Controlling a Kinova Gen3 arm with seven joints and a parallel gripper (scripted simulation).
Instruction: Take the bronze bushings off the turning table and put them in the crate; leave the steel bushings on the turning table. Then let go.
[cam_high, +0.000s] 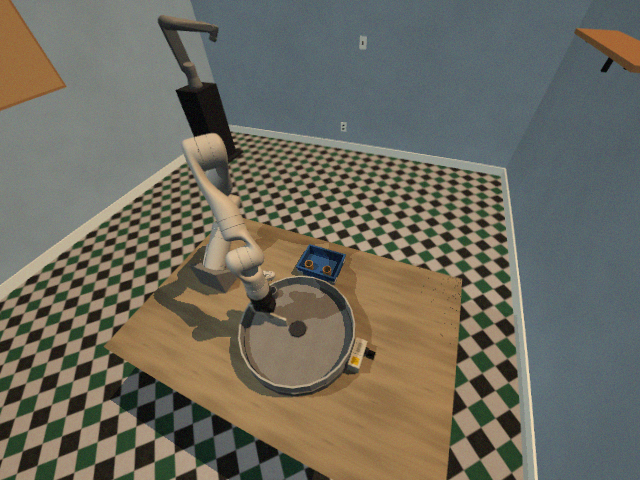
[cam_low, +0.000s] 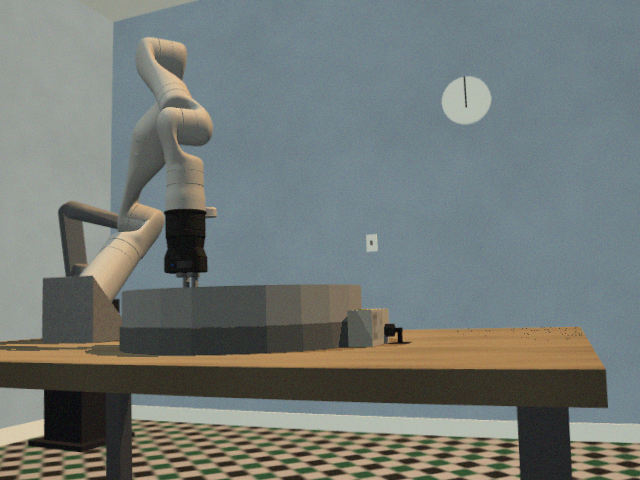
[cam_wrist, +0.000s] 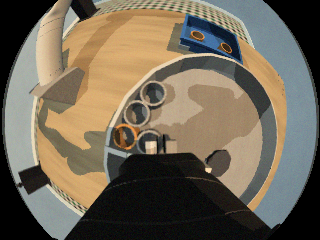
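Right now the grey turning table is 13 cm ahead of my hand, 2 cm to the right of it and 4 cm below it. The rest, counted from my hand: blue crate: 7 cm ahead, 31 cm to the left, 6 cm below.
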